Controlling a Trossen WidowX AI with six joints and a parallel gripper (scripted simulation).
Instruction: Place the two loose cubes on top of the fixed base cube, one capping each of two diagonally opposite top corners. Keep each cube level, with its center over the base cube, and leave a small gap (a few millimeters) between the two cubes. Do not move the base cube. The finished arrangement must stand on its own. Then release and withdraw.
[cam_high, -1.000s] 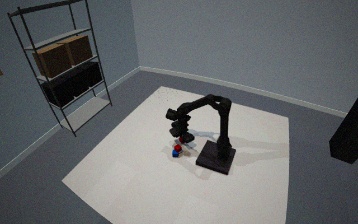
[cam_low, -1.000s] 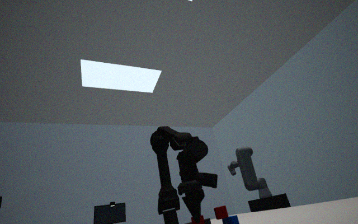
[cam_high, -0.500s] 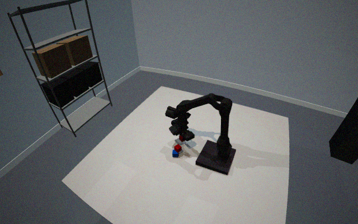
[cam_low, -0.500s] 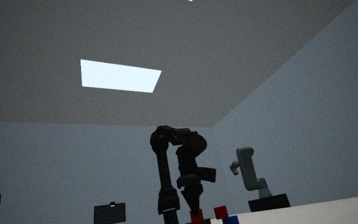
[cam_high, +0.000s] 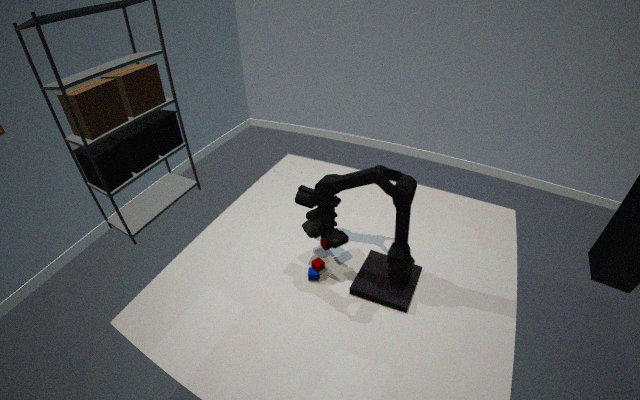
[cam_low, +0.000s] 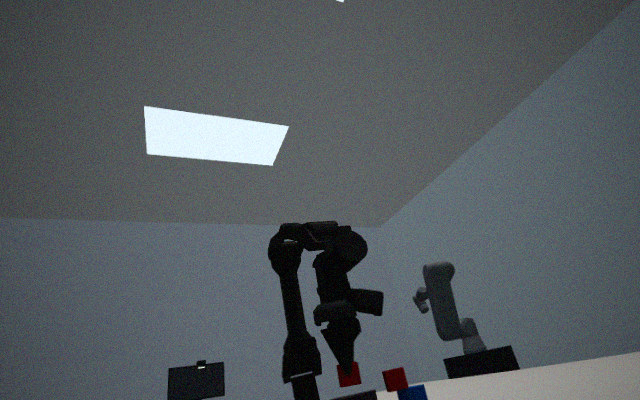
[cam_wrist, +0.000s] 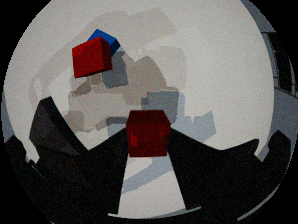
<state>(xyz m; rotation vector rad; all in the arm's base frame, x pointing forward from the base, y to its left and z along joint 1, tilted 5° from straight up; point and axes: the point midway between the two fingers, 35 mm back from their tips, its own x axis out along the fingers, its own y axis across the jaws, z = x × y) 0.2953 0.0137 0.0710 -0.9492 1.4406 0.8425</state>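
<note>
The blue base cube is 11 cm to the left of my gripper tip, 5 cm below it and 2 cm behind it.
</note>
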